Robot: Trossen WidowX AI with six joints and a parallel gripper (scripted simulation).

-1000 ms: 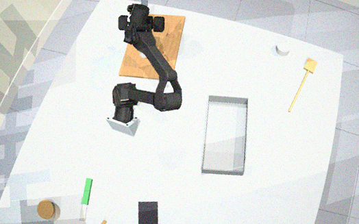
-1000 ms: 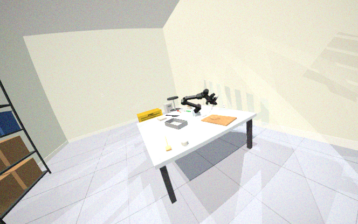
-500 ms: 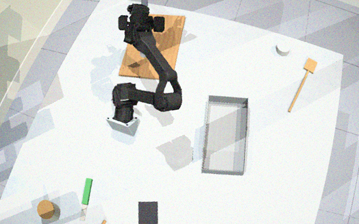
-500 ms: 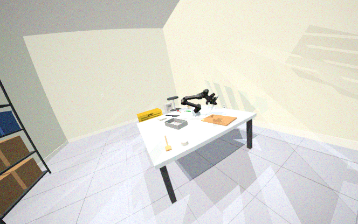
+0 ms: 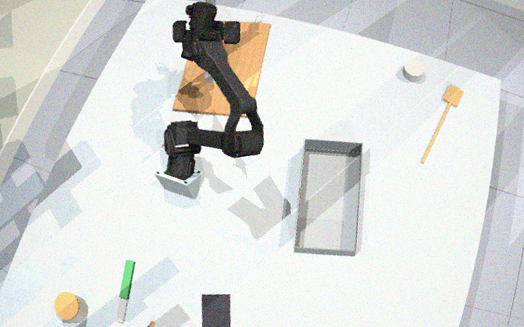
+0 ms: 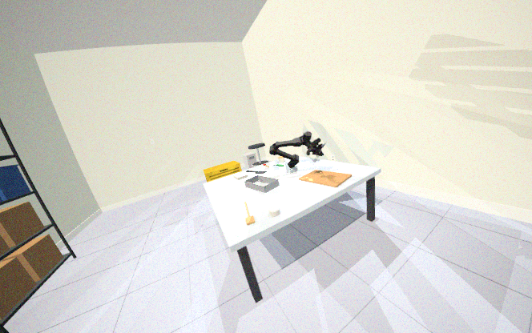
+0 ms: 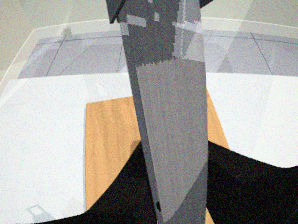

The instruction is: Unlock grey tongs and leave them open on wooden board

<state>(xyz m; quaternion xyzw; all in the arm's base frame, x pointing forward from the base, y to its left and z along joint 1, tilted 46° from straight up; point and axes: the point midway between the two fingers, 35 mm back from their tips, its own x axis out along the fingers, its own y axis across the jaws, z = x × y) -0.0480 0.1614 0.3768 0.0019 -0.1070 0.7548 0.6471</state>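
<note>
Now: gripper tip 190 mm above the wooden board, 10 mm to the left of it and 10 mm short of it. Round my gripper tip: green-handled tool (780 mm to the right, 190 mm below, 20 mm ahead); white cylinder (580 mm ahead, 180 mm below, 160 mm to the left); grey roasting tin (450 mm ahead, 330 mm to the right, 170 mm below).
</note>
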